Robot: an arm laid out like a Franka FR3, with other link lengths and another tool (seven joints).
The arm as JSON. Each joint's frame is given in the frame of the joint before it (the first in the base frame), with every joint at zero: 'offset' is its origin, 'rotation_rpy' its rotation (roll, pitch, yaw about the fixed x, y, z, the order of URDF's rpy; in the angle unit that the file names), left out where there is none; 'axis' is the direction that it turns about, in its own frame. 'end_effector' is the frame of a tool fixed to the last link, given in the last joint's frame.
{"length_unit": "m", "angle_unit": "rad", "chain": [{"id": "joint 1", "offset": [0.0, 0.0, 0.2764], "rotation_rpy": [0.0, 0.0, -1.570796], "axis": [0.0, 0.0, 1.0]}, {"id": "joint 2", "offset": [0.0, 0.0, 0.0], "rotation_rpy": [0.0, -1.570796, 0.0], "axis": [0.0, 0.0, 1.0]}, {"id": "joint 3", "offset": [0.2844, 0.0, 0.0], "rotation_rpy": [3.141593, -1.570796, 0.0], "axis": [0.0, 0.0, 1.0]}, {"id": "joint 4", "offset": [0.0, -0.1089, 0.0], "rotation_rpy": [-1.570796, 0.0, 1.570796], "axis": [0.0, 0.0, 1.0]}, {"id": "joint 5", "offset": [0.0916, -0.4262, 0.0], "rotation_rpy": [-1.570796, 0.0, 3.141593], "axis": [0.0, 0.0, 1.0]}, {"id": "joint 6", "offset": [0.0, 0.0, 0.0], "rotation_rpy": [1.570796, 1.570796, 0.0], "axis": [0.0, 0.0, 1.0]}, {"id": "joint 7", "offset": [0.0, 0.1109, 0.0], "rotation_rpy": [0.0, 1.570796, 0.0], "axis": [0.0, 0.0, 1.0]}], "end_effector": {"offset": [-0.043, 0.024, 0.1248], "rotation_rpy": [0.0, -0.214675, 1.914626]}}
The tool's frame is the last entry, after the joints.
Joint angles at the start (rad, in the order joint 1, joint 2, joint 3, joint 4, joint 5, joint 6, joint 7):
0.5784 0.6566 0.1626 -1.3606 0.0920 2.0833 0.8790
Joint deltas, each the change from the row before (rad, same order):
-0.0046 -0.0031 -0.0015 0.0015 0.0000 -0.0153 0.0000
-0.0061 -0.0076 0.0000 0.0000 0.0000 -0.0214 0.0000
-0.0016 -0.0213 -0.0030 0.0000 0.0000 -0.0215 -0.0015
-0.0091 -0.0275 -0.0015 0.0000 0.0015 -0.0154 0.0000
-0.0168 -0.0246 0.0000 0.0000 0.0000 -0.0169 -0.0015
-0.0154 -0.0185 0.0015 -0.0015 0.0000 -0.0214 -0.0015
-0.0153 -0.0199 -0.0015 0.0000 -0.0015 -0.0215 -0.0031
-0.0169 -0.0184 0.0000 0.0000 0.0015 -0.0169 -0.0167
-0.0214 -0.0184 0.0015 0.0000 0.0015 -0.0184 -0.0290
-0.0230 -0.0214 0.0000 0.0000 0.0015 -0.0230 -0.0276
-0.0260 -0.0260 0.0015 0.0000 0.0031 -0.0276 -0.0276
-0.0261 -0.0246 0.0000 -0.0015 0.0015 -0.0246 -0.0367
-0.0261 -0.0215 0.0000 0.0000 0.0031 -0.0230 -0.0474
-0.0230 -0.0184 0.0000 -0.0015 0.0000 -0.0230 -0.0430
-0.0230 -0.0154 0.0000 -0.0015 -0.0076 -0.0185 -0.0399
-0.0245 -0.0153 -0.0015 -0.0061 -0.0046 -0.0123 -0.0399
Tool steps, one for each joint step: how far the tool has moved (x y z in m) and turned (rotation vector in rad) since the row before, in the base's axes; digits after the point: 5 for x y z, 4 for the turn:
0.00168 -0.00427 0.00163 -0.0074 0.0076 -0.0032
0.00103 -0.00481 0.00383 -0.0088 0.0102 -0.0023
0.00064 -0.00326 0.01436 -0.0029 -0.0024 0.0013
0.00390 -0.00681 0.01975 0.0057 -0.0108 -0.0082
0.00631 -0.01132 0.01740 0.0029 -0.0080 -0.0124
0.00389 -0.01025 0.01143 -0.0032 0.0024 -0.0089
0.00498 -0.01193 0.01319 -0.0041 -0.0019 -0.0094
0.00568 -0.01170 0.01240 0.0012 -0.0044 0.0019
0.00699 -0.01388 0.01225 0.0015 -0.0050 0.0111
0.00689 -0.01626 0.01398 -0.0005 -0.0040 0.0076
0.00593 -0.01782 0.01691 0.0008 -0.0031 0.0063
0.00632 -0.01880 0.01524 -0.0008 -0.0058 0.0139
0.00650 -0.01842 0.01373 0.0011 -0.0066 0.0237
0.00485 -0.01664 0.01059 -0.0035 -0.0030 0.0232
0.00537 -0.01714 0.00899 -0.0092 -0.0068 0.0206
0.00571 -0.01872 0.00691 -0.0067 -0.0064 0.0164

